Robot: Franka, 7 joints.
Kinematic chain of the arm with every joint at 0, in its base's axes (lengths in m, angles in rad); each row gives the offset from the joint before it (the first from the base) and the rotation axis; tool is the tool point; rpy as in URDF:
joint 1: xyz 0 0 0.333 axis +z
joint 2: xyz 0 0 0 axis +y
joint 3: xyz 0 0 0.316 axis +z
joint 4: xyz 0.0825 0 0 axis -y
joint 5: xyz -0.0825 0 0.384 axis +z
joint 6: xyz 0 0 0 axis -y
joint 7: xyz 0.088 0 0 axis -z
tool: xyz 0 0 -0.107 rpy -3.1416 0 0
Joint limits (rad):
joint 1: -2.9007..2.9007
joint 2: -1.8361..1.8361
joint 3: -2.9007..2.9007
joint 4: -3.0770..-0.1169
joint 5: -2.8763..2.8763
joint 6: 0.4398..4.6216
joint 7: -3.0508..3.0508
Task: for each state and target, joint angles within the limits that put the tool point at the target. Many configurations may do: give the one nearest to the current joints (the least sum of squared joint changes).
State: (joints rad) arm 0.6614 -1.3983 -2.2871 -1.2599 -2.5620 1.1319 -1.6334
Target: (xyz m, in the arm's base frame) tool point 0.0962 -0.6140 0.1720
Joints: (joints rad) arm 0.9379 -1.2656 -1.9798 -1.8969 -2.4651 0.9637 -1.6334
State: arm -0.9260 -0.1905 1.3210 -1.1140 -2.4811 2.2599 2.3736
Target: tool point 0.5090 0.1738 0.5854
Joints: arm -0.8799 -0.4770 1.0426 -2.0560 -2.5043 2.5421 2.3736
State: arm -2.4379 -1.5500 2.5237 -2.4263 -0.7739 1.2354 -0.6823
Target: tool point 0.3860 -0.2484 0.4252
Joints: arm -2.3256 -1.4052 1.6481 -2.1383 -0.9965 1.1626 -0.6823
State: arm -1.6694 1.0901 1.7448 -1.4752 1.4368 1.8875 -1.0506
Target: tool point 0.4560 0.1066 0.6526
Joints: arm -1.4561 0.9582 1.9713 -2.0595 1.3238 1.7401 -1.0506
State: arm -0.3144 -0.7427 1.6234 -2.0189 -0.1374 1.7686 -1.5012
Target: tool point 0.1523 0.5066 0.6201
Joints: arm -0.2986 -0.7476 1.2529 -1.7750 -0.2019 1.7665 -1.5012
